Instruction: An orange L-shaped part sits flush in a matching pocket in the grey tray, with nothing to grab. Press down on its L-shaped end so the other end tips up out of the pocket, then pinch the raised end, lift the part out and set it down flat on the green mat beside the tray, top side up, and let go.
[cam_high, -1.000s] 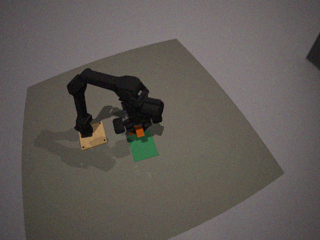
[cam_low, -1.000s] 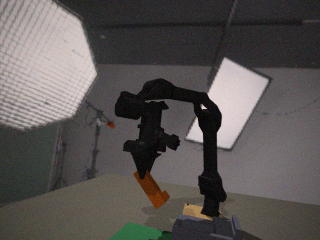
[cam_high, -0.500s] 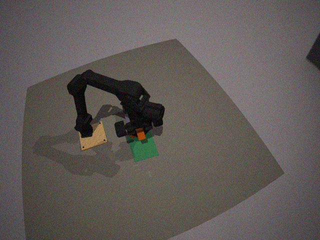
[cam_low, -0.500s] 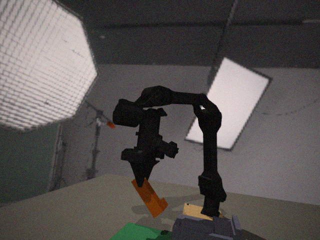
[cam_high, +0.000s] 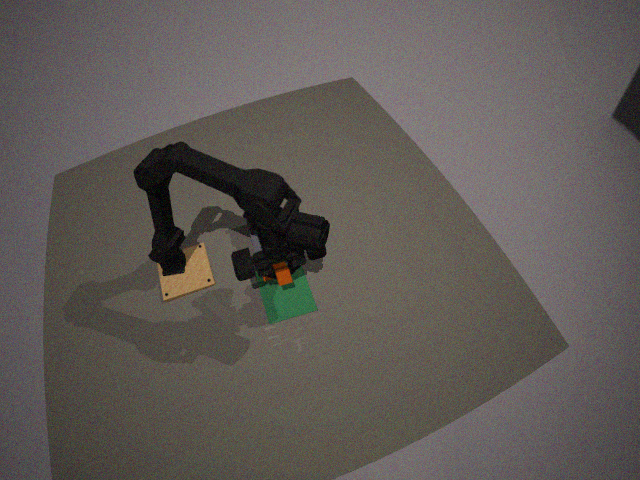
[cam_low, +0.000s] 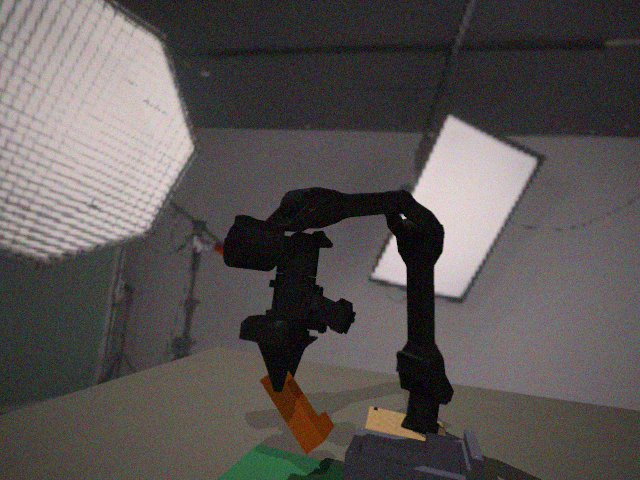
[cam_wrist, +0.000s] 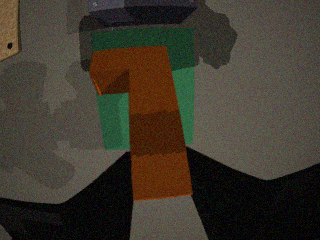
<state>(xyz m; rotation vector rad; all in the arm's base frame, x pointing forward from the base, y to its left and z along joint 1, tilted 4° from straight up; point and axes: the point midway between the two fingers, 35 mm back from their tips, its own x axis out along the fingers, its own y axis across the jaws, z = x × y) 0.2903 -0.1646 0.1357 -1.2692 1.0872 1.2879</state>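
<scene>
The green mat is 20 mm to the left of my gripper tip and 120 mm below it. Round my gripper tip: orange L-shaped part (20 mm behind, 30 mm to the left, 30 mm below).
</scene>
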